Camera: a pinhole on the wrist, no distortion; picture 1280 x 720 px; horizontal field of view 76.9 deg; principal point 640.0 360.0 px. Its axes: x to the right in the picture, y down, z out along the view. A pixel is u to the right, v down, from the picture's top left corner.
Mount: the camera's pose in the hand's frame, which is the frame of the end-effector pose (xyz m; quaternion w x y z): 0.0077 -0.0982 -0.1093 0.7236 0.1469 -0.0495 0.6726
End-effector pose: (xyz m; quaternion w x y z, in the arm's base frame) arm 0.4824 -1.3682 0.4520 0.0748 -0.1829 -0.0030 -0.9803
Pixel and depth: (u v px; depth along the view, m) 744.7 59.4 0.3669
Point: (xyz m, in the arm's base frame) 0.3635 -1.2284 0.7422
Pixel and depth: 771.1 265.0 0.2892
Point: 0.4489 -1.2403 0.6464
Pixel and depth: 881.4 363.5 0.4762
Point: 0.5331 -1.2737 0.8393
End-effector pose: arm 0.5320 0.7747 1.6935 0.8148 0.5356 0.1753 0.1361
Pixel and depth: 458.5 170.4 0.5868
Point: 0.9010 0.3803 1.4438
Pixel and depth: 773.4 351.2 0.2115
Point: 0.6157 0.6594 1.6109
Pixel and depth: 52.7 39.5 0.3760
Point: 0.7746 0.5370 1.2884
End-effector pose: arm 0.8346 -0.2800 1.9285 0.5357 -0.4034 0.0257 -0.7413
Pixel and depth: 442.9 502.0 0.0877
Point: 0.7059 -0.2323 1.9766
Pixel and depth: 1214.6 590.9 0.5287
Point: 1.2581 -0.0948 2.1953
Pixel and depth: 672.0 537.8 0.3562
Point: 0.8511 -0.0876 2.1646
